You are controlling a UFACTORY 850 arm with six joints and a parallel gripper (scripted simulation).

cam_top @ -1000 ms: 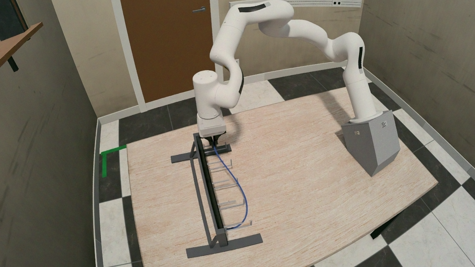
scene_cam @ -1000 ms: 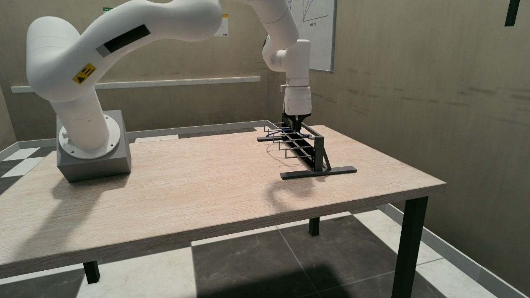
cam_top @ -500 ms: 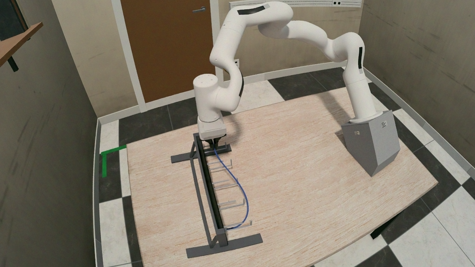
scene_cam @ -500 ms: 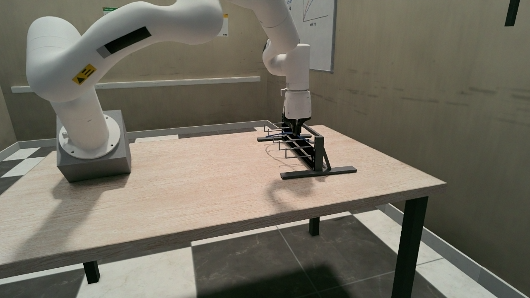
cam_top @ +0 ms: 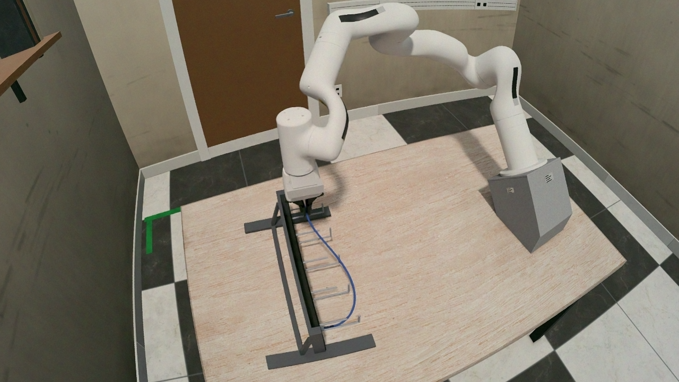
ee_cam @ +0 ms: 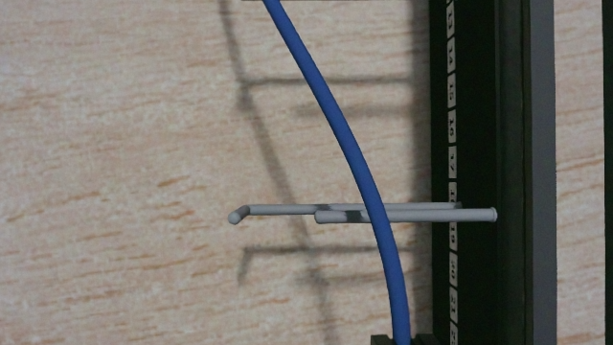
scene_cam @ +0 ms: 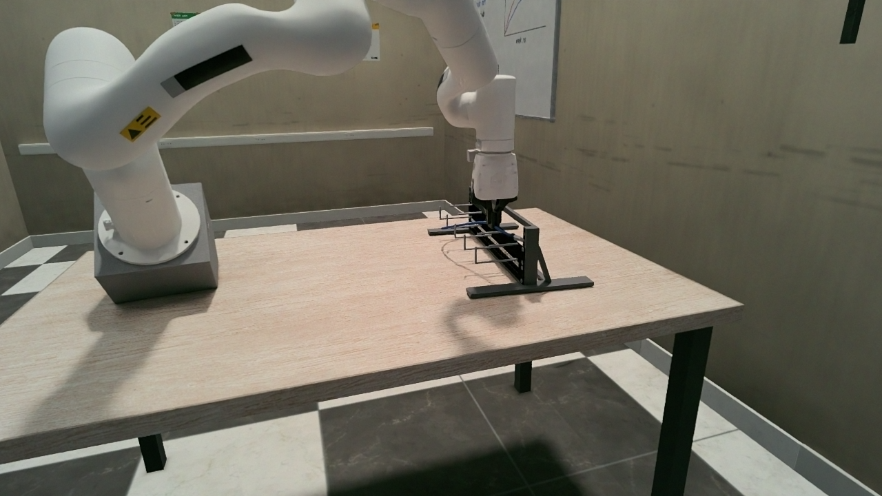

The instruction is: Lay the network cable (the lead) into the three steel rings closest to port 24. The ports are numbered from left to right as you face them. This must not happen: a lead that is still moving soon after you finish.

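Now: the plug 110 mm to the right of my hand, 20 mm below it and 10 mm behind it. From my hand the other things lie so: dark patch panel (130 mm to the left, 90 mm ahead, 80 mm below).
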